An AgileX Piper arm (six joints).
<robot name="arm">
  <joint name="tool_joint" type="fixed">
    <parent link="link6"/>
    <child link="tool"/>
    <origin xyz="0 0 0" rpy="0 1.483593 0"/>
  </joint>
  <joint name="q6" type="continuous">
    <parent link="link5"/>
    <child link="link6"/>
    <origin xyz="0.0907 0 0.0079" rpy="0 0 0"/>
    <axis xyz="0.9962 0 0.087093"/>
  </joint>
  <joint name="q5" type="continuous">
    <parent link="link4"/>
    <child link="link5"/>
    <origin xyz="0 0 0" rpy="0 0 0"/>
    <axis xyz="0 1 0"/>
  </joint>
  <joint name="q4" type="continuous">
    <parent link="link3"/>
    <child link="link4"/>
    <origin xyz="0.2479 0 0.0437" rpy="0 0 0"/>
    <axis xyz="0.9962 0 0.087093"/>
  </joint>
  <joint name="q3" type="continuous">
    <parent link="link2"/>
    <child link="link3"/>
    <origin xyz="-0.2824 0 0.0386" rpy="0 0 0"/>
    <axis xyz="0 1 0"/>
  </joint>
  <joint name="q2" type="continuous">
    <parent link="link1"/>
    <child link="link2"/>
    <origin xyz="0 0 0" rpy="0 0 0"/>
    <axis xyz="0 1 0"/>
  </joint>
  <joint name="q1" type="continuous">
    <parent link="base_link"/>
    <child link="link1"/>
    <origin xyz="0 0 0.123" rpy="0 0 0"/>
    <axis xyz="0 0 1"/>
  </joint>
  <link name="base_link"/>
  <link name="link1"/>
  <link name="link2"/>
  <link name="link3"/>
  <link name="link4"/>
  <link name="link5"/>
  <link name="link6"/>
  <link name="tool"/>
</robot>
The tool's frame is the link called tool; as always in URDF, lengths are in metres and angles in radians. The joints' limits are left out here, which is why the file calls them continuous.
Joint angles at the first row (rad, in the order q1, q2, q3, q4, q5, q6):
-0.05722, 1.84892, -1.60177, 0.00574, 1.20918, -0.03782
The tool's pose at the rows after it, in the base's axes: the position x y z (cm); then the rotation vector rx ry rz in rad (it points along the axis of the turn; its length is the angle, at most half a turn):
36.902, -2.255, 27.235, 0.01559, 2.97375, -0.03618
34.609, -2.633, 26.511, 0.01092, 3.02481, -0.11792
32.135, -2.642, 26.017, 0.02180, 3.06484, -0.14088
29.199, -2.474, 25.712, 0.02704, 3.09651, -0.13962
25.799, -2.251, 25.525, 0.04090, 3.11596, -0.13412
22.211, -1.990, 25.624, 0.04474, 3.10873, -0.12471
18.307, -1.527, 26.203, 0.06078, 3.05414, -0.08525
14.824, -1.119, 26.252, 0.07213, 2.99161, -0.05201
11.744, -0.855, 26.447, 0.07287, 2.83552, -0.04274
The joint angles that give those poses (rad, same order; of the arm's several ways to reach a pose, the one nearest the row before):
-0.05722, 1.80885, -1.52994, -0.01652, 1.21050, -0.04222
-0.05721, 1.74739, -1.41758, -0.07634, 1.21045, -0.02727
-0.05723, 1.67728, -1.30644, -0.09399, 1.21044, -0.01321
-0.05723, 1.58841, -1.18566, -0.09399, 1.21044, -0.00858
-0.05720, 1.47876, -1.05616, -0.09078, 1.21044, 0.00002
-0.05721, 1.34856, -0.93335, -0.08422, 1.21044, 0.00001
-0.05722, 1.18054, -0.82127, -0.05605, 1.21147, -0.00001
-0.05719, 1.02093, -0.72123, -0.03170, 1.20869, 0.00003
-0.05724, 0.83359, -0.63233, -0.02185, 1.15117, -0.00003

